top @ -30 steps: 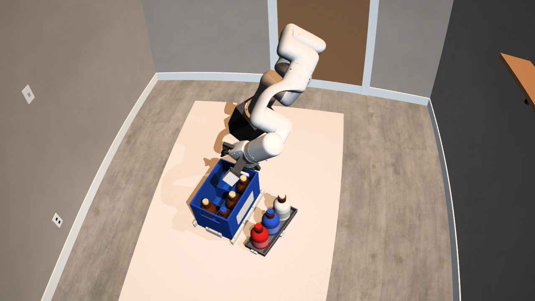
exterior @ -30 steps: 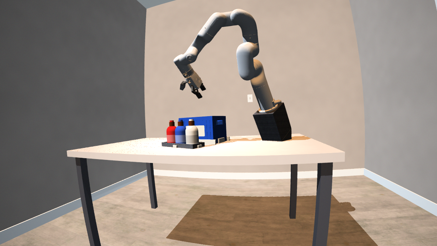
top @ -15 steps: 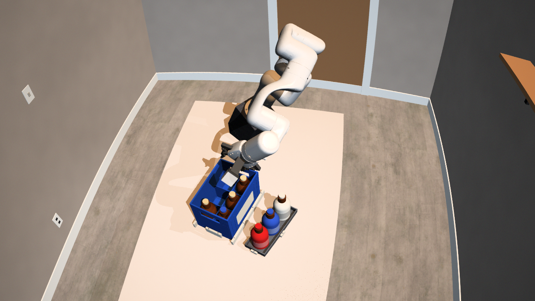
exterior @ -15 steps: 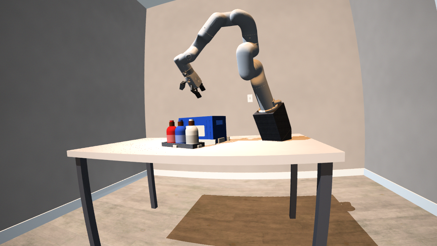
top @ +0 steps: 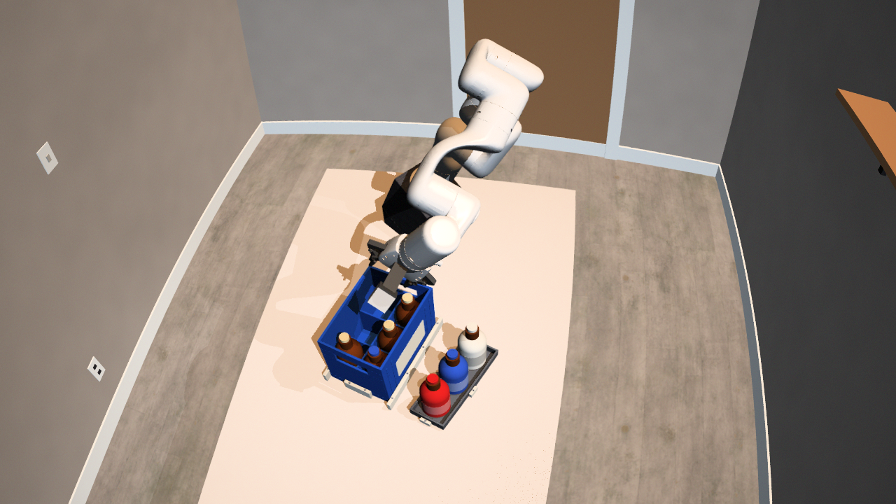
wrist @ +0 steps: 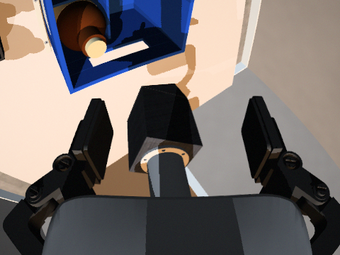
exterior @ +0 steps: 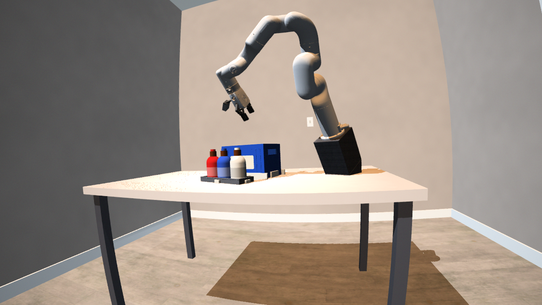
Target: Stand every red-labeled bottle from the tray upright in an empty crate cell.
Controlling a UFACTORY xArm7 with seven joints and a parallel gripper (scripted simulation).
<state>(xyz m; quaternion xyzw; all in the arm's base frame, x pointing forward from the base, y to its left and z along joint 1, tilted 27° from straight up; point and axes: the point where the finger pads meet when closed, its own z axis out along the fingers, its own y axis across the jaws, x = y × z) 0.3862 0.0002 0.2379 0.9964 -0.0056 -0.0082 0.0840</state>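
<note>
The red-labeled bottle lies 130 mm ahead of my hand, 150 mm to the left of it and 250 mm below it. Round my hand: white-labeled bottle (40 mm behind, 180 mm to the left, 250 mm below); then blue-labeled bottle (50 mm ahead, 160 mm to the left, 250 mm below); then blue crate (30 mm ahead, 50 mm to the right, 250 mm below).
</note>
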